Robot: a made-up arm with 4 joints.
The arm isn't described. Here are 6 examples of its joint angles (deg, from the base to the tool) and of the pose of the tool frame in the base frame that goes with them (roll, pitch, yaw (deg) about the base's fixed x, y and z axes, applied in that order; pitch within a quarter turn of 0, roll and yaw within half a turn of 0; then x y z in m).
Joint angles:
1: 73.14 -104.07 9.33 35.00
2: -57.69 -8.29 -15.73 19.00
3: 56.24 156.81 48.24 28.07
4: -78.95 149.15 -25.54 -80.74
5: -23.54 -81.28 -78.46 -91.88
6: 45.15 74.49 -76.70 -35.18
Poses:
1: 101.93 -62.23 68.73 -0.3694 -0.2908 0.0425
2: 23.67 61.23 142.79 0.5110 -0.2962 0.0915
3: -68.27 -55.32 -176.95 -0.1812 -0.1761 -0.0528
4: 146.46 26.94 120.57 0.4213 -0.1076 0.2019
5: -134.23 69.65 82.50 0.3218 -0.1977 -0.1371
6: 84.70 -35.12 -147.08 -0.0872 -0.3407 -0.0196
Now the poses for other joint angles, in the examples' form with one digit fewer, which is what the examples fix.
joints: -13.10 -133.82 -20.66 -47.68
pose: -71.4 49.0 173.7 0.247 -0.177 -0.176
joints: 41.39 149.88 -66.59 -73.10
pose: -93.6 -58.8 92.6 -0.075 -0.256 -0.017
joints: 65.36 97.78 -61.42 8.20
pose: 123.7 -32.3 -164.6 -0.131 -0.302 0.088
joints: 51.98 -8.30 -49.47 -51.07
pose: 25.1 -31.6 -149.5 -0.201 -0.363 -0.038
